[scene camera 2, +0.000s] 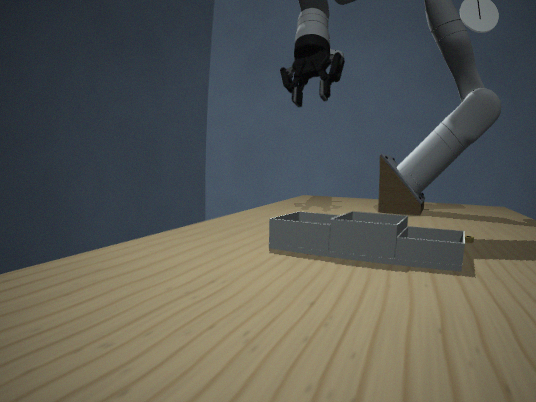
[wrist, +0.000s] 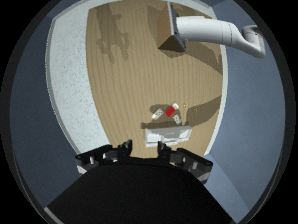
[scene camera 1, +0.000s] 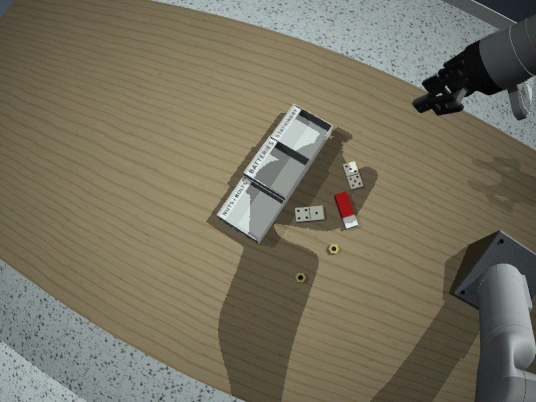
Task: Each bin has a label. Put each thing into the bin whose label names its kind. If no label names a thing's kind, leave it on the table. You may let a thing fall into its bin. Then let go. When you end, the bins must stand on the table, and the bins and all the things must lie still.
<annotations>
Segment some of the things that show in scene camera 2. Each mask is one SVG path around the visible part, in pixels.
The gripper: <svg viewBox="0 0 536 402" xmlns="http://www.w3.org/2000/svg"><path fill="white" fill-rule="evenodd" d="M320 35L306 34L299 37L295 42L295 61L291 67L287 69L282 67L280 69L283 86L292 93L292 101L297 107L302 107L302 91L310 78L320 76L320 97L323 101L328 101L330 85L334 81L338 82L344 66L343 57L339 52L330 56L330 44Z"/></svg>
A bin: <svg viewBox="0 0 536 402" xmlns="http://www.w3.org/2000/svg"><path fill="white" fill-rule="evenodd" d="M269 218L270 249L365 262L462 271L465 247L464 231L407 226L408 216L356 211L343 215L298 211Z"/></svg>
</annotations>
